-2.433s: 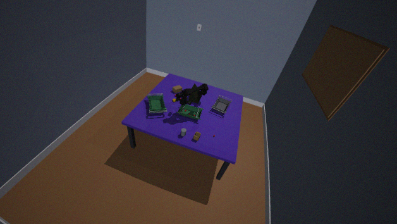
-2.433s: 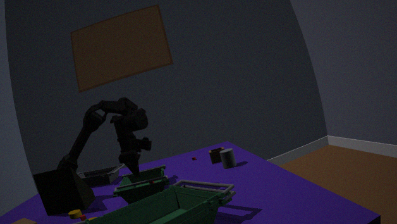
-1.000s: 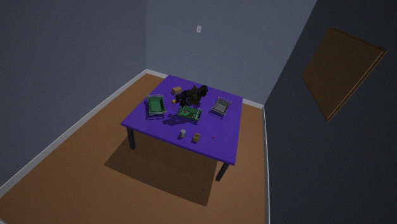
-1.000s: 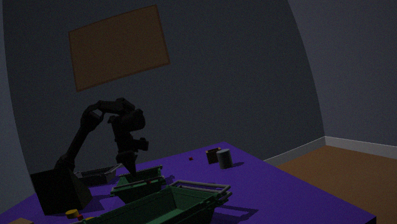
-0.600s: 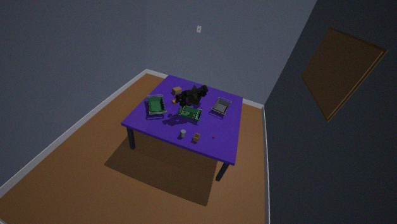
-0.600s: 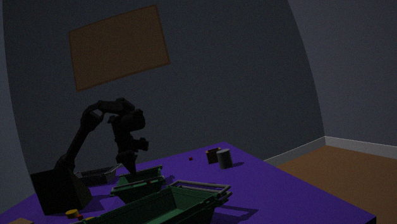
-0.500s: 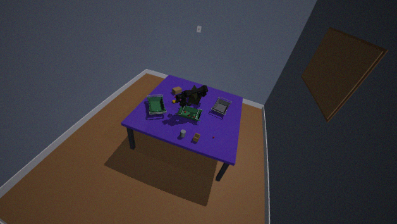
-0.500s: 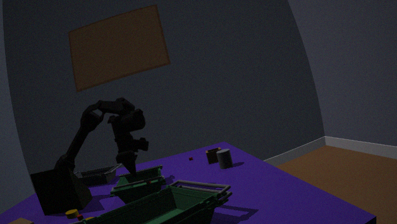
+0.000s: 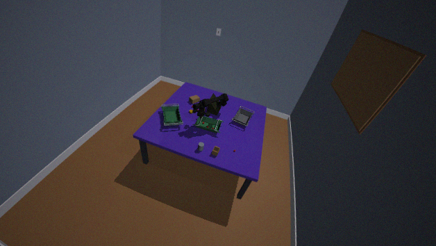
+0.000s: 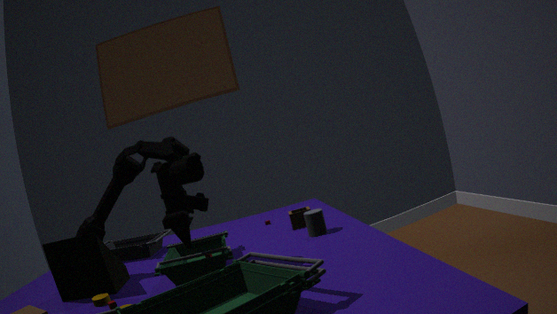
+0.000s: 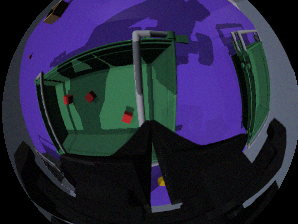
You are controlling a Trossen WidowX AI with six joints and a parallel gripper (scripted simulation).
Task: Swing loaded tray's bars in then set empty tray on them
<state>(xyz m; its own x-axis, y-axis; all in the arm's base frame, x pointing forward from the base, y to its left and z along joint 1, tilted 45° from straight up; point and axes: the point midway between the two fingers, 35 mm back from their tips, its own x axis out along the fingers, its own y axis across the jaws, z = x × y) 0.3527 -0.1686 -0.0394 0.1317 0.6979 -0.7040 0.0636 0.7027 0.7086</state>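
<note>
My gripper tip is now 49 cm to the right of the grey tray, 29 cm past it and 4 cm above it. The rest, counted from my gripper tip: tan block: 43 cm behind, 18 cm to the right, 6 cm below; then red block: 43 cm to the left, 28 cm ahead, 8 cm below.
</note>
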